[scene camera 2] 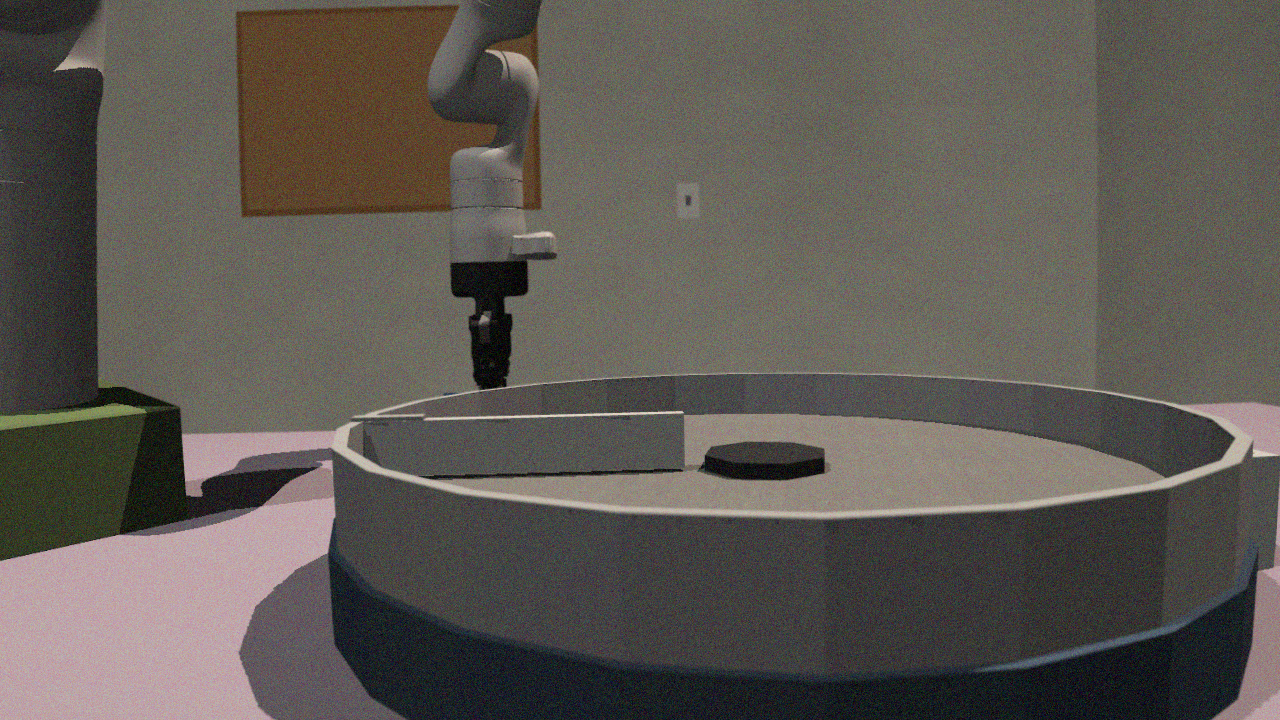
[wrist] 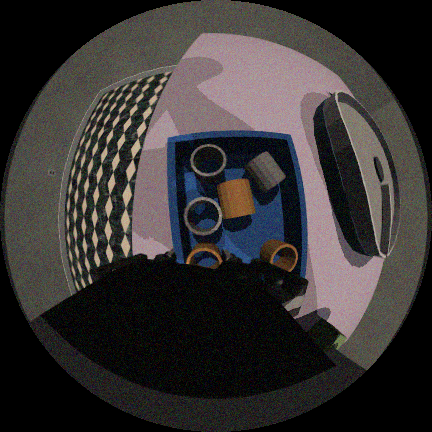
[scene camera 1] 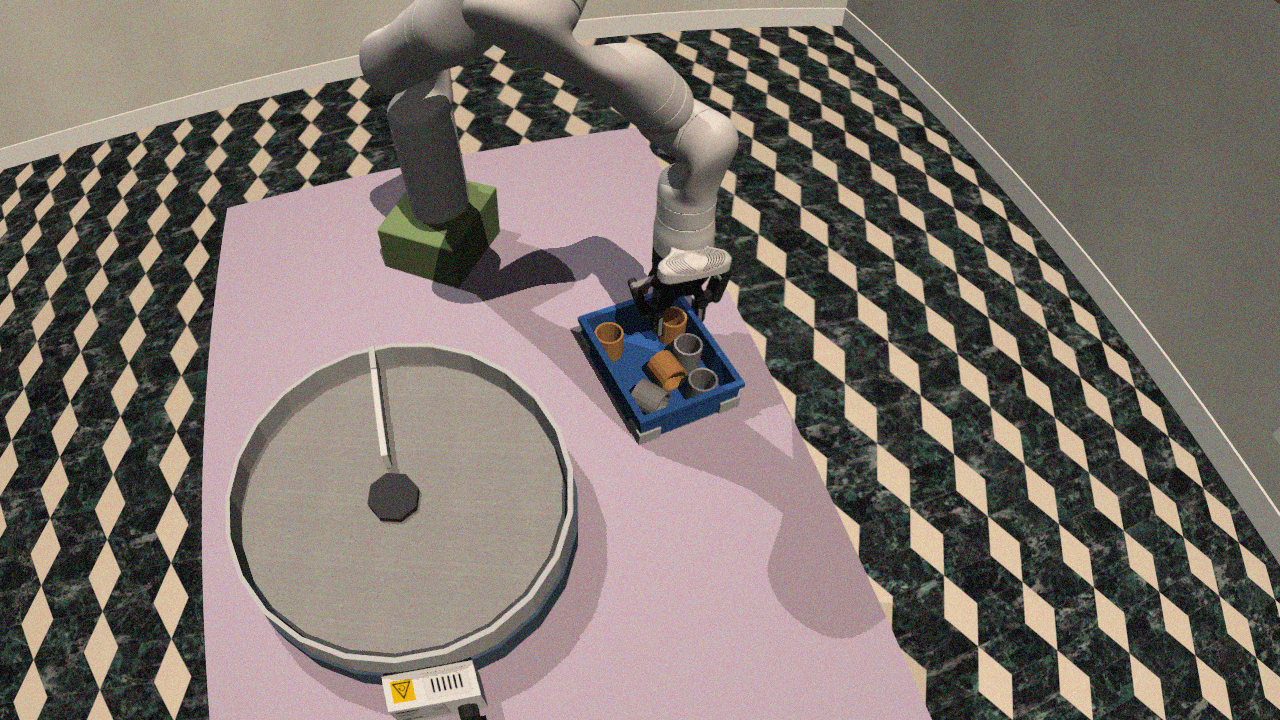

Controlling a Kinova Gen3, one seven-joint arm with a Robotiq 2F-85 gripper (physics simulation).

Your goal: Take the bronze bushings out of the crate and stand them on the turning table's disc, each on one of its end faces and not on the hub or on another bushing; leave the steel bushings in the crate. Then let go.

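Frame: origin at the arm's base, x ahead, y left, z up, level; metres.
Seen in the pictures: gripper, fingertip midpoint: [wrist: 199, 256] [scene camera 1: 676, 327]; arm's base at its link origin: [scene camera 2: 22, 397] [scene camera 1: 440, 201].
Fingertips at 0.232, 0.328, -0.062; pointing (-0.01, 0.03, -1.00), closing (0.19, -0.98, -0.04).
Observation:
Pixels of each thing's top centre, then the offset from my fingertips to it, as dx, dy, dz. "*": a spot on its surface instead.
- upright bronze bushing at its top centre: [wrist: 203, 265] [scene camera 1: 672, 316] -0.002, -0.006, +0.019
- blue crate at a spot on its surface: [wrist: 230, 134] * +0.140, -0.003, +0.026
- second bronze bushing at its top centre: [wrist: 284, 259] [scene camera 1: 609, 332] +0.019, -0.095, +0.019
- third bronze bushing at its top centre: [wrist: 238, 197] [scene camera 1: 668, 361] +0.074, -0.025, +0.019
- steel bushing at its top centre: [wrist: 270, 167] [scene camera 1: 650, 389] +0.117, -0.054, +0.019
- disc at its top centre: [scene camera 2: 765, 451] [scene camera 1: 392, 495] [wrist: 379, 168] +0.254, -0.374, +0.037
- dark central hub at its top centre: [scene camera 2: 765, 451] [scene camera 1: 392, 495] [wrist: 379, 168] +0.254, -0.374, +0.037
- pale fixed bar at a spot on its surface: [scene camera 2: 554, 443] [scene camera 1: 377, 417] * +0.148, -0.395, +0.045
- white labelled box at a spot on its surface: [scene camera 1: 434, 689] * +0.488, -0.331, +0.034
My gripper [scene camera 1: 678, 320] [scene camera 2: 490, 380] [wrist: 199, 256] is shut on an upright bronze bushing [scene camera 1: 671, 337] [wrist: 203, 246] at the arm-side end of the blue crate [scene camera 1: 689, 415] [wrist: 230, 134]; its lower part is hidden in the wrist view. A second bronze bushing [scene camera 1: 612, 349] [wrist: 269, 249] stands upright in the crate's corner nearer the turning table. A third bronze bushing [scene camera 1: 665, 368] [wrist: 236, 198] lies on its side mid-crate. Two steel bushings [scene camera 1: 687, 360] [scene camera 1: 700, 394] stand upright; another steel bushing [scene camera 1: 648, 394] [wrist: 266, 171] lies on its side. The disc [scene camera 1: 474, 546] [scene camera 2: 913, 443] [wrist: 357, 132] bears no bushing.
The turning table has a raised rim [scene camera 1: 572, 501] [scene camera 2: 823, 515], a dark central hub [scene camera 1: 393, 497] [scene camera 2: 765, 459] and a pale fixed bar [scene camera 1: 379, 402] [scene camera 2: 554, 443] reaching inward from the rim. A white labelled box [scene camera 1: 434, 689] sits at its front. The green arm base block [scene camera 1: 416, 237] stands behind.

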